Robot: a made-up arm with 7 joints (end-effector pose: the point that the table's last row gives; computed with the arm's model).
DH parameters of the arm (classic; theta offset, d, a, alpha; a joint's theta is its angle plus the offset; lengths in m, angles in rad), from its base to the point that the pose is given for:
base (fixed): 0 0 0 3.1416
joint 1: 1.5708 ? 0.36 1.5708
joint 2: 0 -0.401 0.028 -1.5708
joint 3: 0 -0.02 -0.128 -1.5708
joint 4: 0 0.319 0.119 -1.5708
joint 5: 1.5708 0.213 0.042 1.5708
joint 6: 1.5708 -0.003 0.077 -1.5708
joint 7: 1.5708 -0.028 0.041 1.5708
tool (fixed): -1.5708 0.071 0 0
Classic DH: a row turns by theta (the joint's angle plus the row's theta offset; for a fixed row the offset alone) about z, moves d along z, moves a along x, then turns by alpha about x.
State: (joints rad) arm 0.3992 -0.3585 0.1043 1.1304 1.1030 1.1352 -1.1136
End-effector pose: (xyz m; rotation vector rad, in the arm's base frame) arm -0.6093 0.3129 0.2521 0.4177 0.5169 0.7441
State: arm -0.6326 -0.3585 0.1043 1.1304 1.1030 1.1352 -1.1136
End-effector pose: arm -0.5813 -0.3623 0.2521 0.1211 0.7326 1.7325
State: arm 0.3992 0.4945 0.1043 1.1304 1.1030 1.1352 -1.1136
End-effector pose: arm -0.7238 0.0415 0.4922 0.9997 -0.1121 0.9820
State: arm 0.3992 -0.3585 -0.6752 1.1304 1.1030 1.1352 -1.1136
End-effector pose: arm -0.8636 0.1185 0.3563 0.4245 0.8878 1.4361
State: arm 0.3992 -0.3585 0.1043 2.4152 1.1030 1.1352 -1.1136
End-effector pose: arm -0.5854 0.3235 -0.1839 -0.4258 1.3846 0.1726
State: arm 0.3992 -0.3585 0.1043 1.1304 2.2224 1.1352 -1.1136
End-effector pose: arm -0.5369 0.2787 0.2026 1.2837 1.2680 0.7303
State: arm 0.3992 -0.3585 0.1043 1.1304 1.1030 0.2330 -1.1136
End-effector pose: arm -0.5282 0.3478 0.1582 0.0305 0.9796 0.0337
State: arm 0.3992 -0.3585 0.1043 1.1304 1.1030 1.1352 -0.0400
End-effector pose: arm -0.6732 0.3530 0.2155 -0.5818 0.0641 0.9106
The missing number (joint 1, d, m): -0.048
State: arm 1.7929 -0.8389 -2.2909 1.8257 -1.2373 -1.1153 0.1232
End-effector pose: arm -0.3694 0.6914 0.5501 -0.9605 0.3980 -0.6398
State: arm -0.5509 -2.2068 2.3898 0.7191 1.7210 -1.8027 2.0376
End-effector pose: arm 0.1260 -0.2071 -0.1511 -1.8844 2.0681 -0.2726
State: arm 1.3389 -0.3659 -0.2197 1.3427 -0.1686 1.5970 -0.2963
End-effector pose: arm -0.3117 0.8453 0.1125 -1.3628 -0.2140 0.4869
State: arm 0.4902 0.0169 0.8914 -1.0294 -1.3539 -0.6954 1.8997
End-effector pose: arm -0.7214 0.0635 0.0230 0.6851 1.2119 -0.7102
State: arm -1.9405 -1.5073 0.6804 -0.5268 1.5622 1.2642 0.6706
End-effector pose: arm 0.4640 -0.6877 -0.0428 -0.7209 1.7201 -2.2201
